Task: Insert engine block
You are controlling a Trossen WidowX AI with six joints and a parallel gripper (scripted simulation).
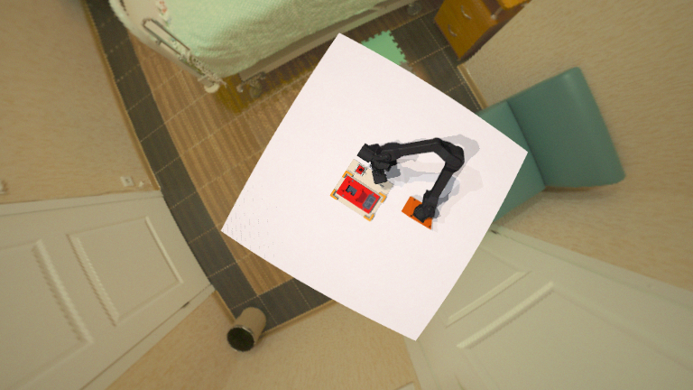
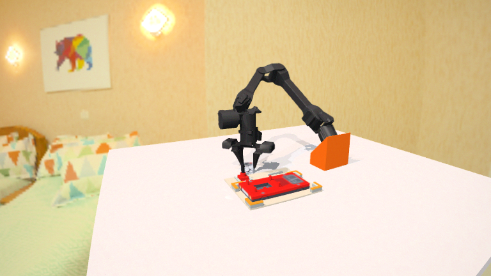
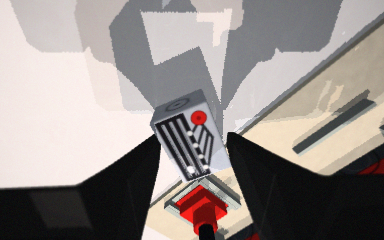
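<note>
My gripper tip is now 10 mm above the grey engine block.
</note>
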